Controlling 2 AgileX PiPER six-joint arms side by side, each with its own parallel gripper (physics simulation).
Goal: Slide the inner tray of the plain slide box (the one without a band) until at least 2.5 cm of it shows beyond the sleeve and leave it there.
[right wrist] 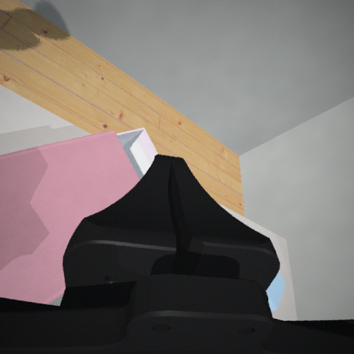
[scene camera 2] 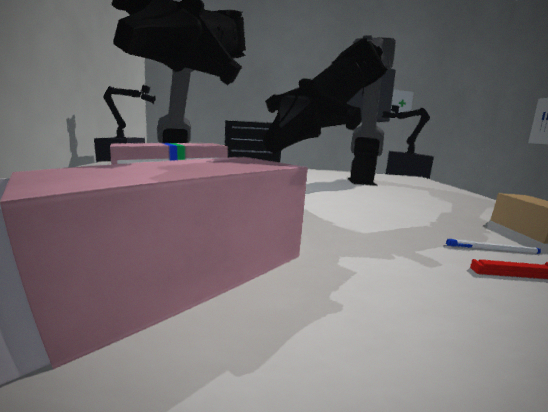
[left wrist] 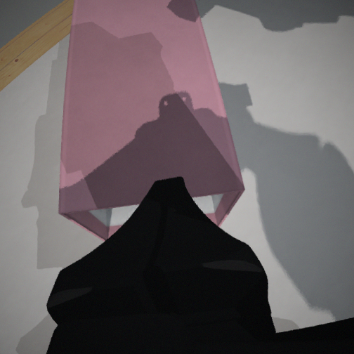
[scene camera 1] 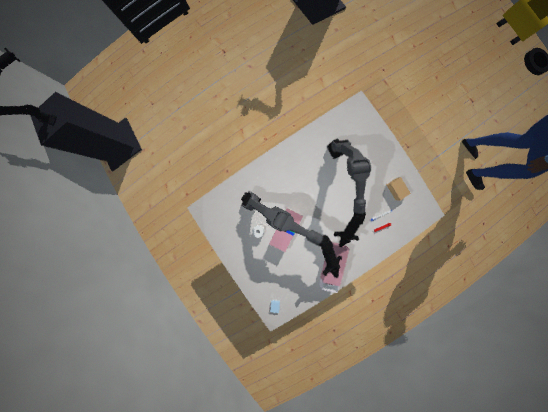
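The plain box's pink sleeve (scene camera 1: 342, 257) (scene camera 2: 150, 240) (left wrist: 125, 75) (right wrist: 85, 200) lies flat near the table's lower edge in scene camera 1. Its pale tray (scene camera 1: 330, 288) (scene camera 2: 15, 310) (right wrist: 142, 150) sticks out of the sleeve end away from the left gripper; how far in centimetres I cannot tell. My left gripper (scene camera 1: 342, 243) (scene camera 2: 274, 145) (left wrist: 172, 195) is shut and empty, at the sleeve's other open end, where pale tray surface shows inside. My right gripper (scene camera 1: 332, 274) (scene camera 2: 120, 42) (right wrist: 166, 173) is shut and empty, above the sleeve.
A pink box (scene camera 1: 281, 241) (scene camera 2: 125, 151) with a blue and green band lies beyond the plain box. A white roll (scene camera 1: 258, 231), light blue block (scene camera 1: 274, 307) (right wrist: 276, 292), pen (scene camera 1: 381, 216) (scene camera 2: 495, 246), red object (scene camera 1: 382, 227) (scene camera 2: 510, 268) and tan block (scene camera 1: 398, 188) (scene camera 2: 520, 212) are around.
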